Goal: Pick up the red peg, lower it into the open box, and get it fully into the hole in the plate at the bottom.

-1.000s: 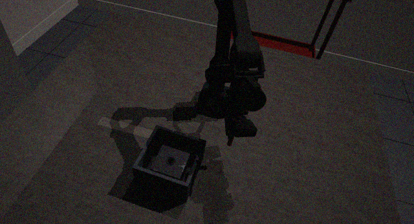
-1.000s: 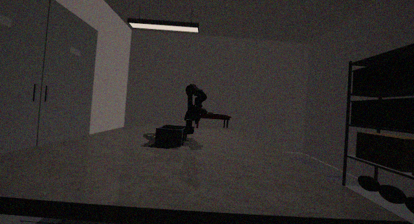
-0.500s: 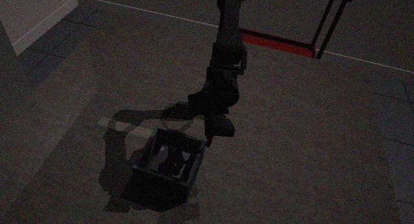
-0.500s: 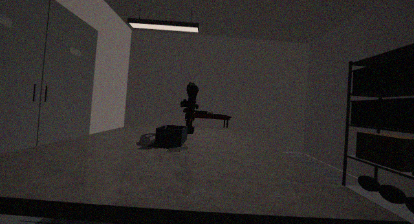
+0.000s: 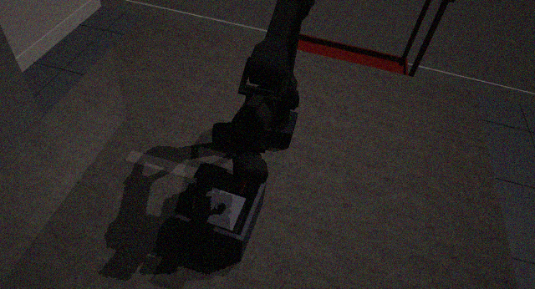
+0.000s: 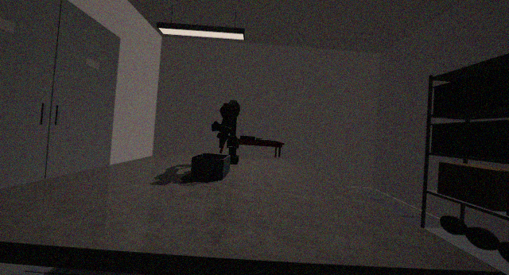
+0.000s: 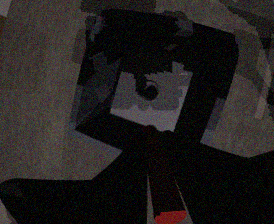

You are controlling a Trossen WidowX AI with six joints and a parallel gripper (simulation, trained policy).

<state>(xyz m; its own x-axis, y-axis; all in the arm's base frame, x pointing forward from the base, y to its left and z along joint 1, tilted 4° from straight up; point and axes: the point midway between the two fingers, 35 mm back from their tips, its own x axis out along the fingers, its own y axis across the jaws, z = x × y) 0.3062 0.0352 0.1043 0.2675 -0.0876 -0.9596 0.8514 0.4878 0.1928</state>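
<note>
The red peg lies 10 mm to the left of my gripper tip, 10 mm behind it and 10 mm above it. The rest, counted from my gripper tip: dark box 120 mm below, 30 mm ahead, 20 mm to the right; pale plate 100 mm below, 30 mm ahead, 20 mm to the right.
</note>
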